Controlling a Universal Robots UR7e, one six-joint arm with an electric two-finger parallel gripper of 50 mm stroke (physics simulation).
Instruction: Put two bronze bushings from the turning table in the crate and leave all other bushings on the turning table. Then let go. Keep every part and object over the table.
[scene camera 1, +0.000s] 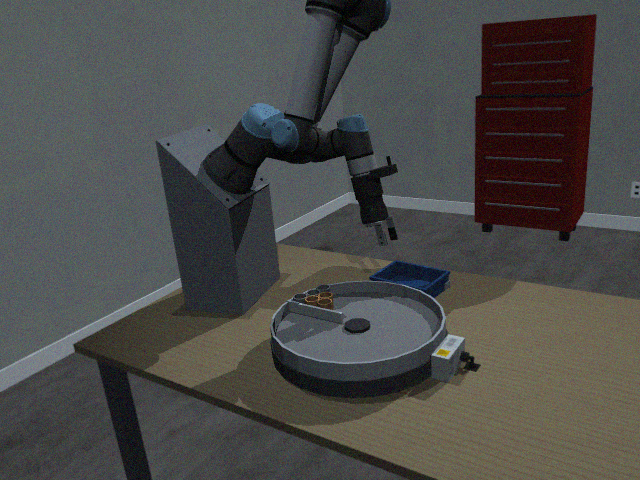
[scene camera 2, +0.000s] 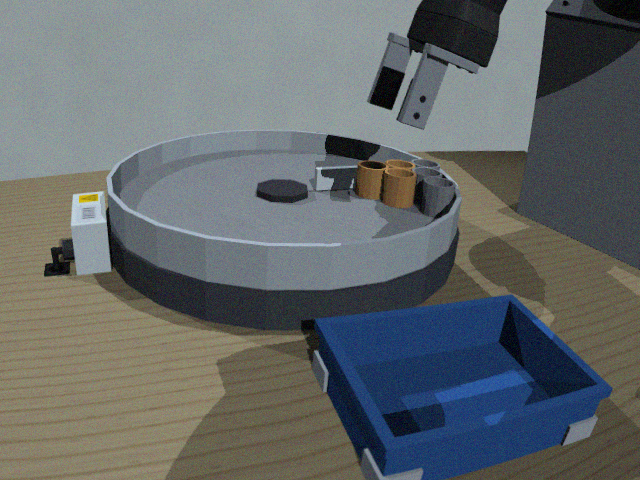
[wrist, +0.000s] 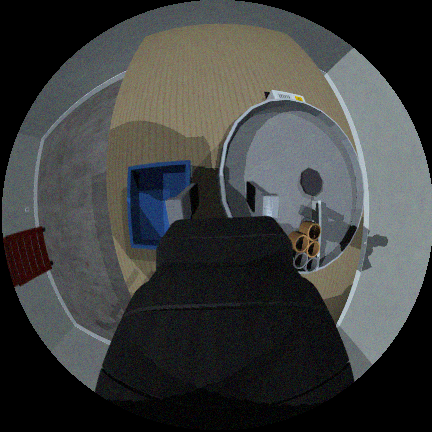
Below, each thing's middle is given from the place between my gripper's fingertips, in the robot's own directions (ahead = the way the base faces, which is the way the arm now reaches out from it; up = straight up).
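Labels:
My gripper is 3 cm past the blue crate (scene camera 2: 480, 382) and 13 cm to the right of it, and I have the gripper 17 cm above the crate.

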